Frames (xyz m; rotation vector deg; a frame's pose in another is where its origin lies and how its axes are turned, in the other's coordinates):
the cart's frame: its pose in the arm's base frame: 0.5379 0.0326 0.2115 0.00 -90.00 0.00
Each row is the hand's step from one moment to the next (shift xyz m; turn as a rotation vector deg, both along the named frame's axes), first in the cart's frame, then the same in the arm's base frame.
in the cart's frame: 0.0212 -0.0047 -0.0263 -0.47 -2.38 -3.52
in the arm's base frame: 0.0263 -0.0047 0.0212 3.52 -2.38 -0.47
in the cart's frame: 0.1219 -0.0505 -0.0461 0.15 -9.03 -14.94
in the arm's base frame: 0.0461 -0.0505 0.1219 14.94 -9.03 0.15
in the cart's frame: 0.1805 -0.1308 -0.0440 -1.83 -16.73 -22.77
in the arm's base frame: 0.0440 -0.1308 0.1805 22.77 -16.73 -1.83
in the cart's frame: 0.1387 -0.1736 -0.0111 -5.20 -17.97 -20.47
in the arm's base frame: 0.0111 -0.1736 0.1387 20.47 -17.97 -5.20
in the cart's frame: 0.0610 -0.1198 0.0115 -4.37 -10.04 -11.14
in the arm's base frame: -0.0115 -0.1198 0.0610 11.14 -10.04 -4.37
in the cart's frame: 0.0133 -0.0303 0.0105 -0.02 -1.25 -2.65
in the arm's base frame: -0.0105 -0.0303 0.0133 2.65 -1.25 -0.02
